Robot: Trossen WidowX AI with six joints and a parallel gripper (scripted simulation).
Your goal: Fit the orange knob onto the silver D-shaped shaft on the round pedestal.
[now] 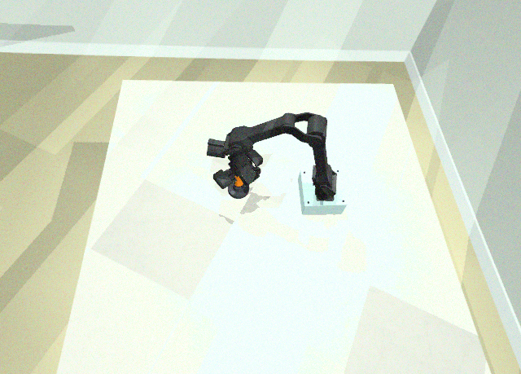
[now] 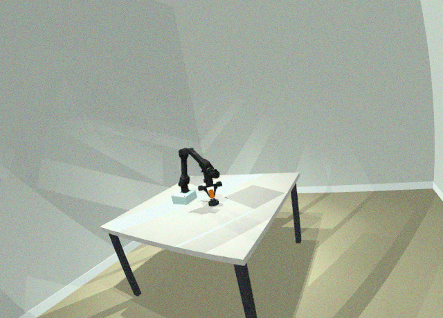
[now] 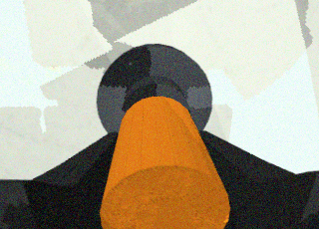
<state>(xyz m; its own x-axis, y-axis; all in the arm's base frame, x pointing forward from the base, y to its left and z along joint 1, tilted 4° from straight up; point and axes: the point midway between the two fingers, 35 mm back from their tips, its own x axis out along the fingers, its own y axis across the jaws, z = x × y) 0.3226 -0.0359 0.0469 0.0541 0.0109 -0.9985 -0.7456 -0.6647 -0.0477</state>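
My gripper tip is 30 mm below the orange knob. Round my gripper tip: round pedestal: 40 mm below.
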